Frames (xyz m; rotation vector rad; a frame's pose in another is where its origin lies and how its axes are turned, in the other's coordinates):
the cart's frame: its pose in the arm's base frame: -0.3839 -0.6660 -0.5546 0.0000 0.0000 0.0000
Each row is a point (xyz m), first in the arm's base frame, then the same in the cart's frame.
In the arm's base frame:
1: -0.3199 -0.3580 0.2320
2: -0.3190 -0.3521 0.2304
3: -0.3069 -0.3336 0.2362
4: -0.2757 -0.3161 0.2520
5: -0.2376 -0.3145 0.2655
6: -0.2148 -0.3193 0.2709
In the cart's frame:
1: 0.0640 0.3080 0.7866
2: 0.0649 0.3139 0.7850
3: 0.0770 0.3324 0.7908
4: 0.1082 0.3499 0.8066
5: 0.1463 0.3515 0.8201
6: 0.1691 0.3467 0.8255

